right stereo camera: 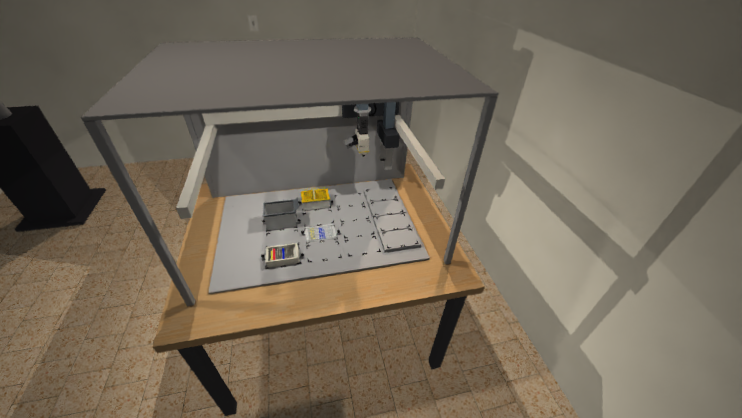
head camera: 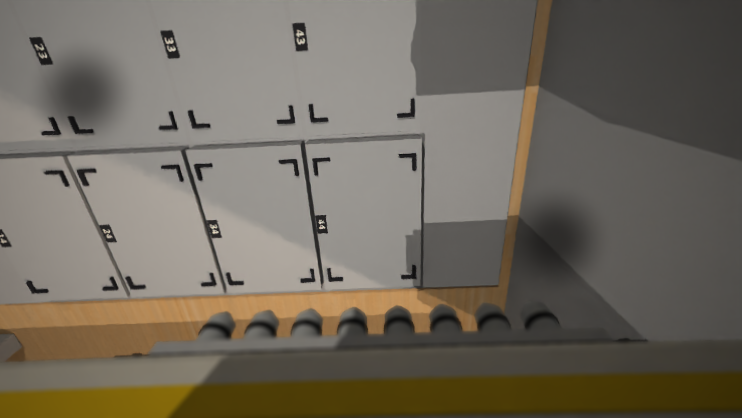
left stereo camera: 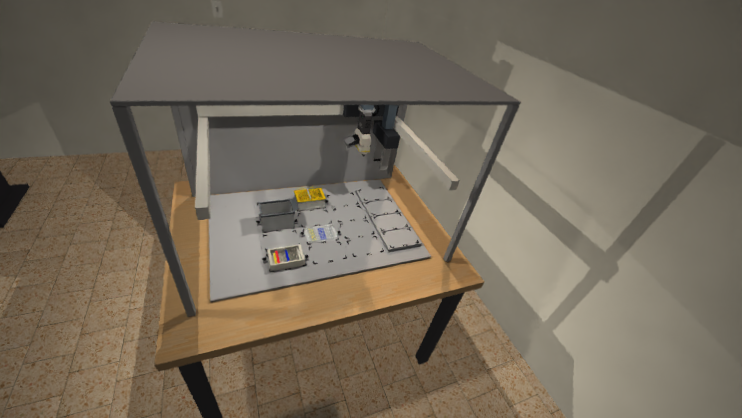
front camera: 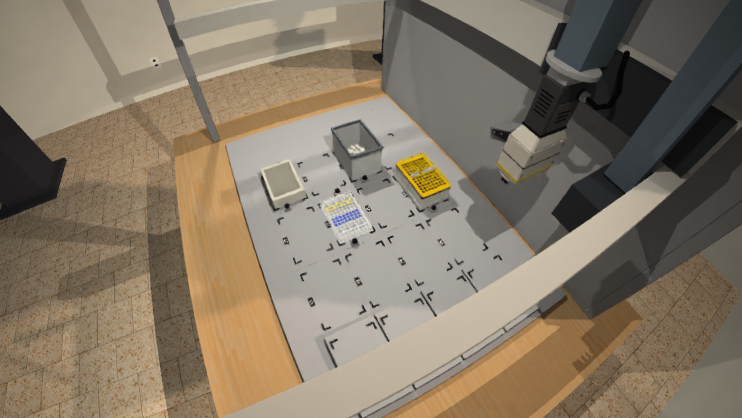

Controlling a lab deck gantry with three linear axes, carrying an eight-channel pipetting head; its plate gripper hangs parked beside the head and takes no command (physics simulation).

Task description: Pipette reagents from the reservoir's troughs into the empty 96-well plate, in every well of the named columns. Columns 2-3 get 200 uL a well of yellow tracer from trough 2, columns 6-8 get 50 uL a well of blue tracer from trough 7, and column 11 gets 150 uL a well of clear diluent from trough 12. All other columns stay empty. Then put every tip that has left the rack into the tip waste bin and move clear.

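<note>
The 96-well plate (front camera: 346, 217) (left stereo camera: 320, 233) (right stereo camera: 320, 232) shows two yellow columns and three blue ones; clear liquid cannot be made out. The reservoir (front camera: 290, 197) (left stereo camera: 288, 264) (right stereo camera: 282, 261) shows yellow, red and blue strips in the stereo views. The waste bin (front camera: 366, 166) (left stereo camera: 277, 221) (right stereo camera: 280, 218) has white tips inside in the front view. The yellow tip rack (front camera: 436, 200) (left stereo camera: 311, 205) (right stereo camera: 316, 205) has gaps across its middle. The pipetting head (front camera: 529, 153) (left stereo camera: 363, 141) (right stereo camera: 362, 142) hangs high at the back right; its nozzles (head camera: 353, 321) are bare. My gripper (left stereo camera: 381, 159) hangs beside it, its opening unclear.
The head camera looks down on numbered deck slots (head camera: 363, 197) and the back panel (head camera: 649, 218). Gantry rails (left stereo camera: 202, 171) (right stereo camera: 198, 171) run along both sides. Frame posts (left stereo camera: 482, 181) (right stereo camera: 472, 181) stand at the front corners. Round black knobs (front camera: 354, 240) sit beside the labware.
</note>
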